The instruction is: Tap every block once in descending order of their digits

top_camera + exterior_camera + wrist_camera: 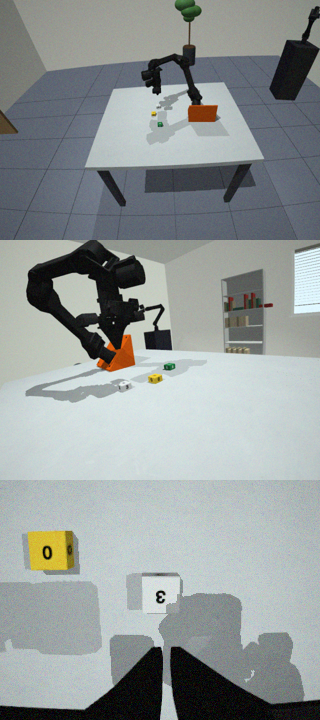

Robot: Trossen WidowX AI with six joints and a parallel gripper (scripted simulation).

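Now: the yellow block 11 cm below my gripper tip, 10 cm to the left of it and 3 cm ahead of it. The rest, counted from my gripper tip: green block 21 cm to the left, 11 cm below, 4 cm behind; then white block 11 cm below.
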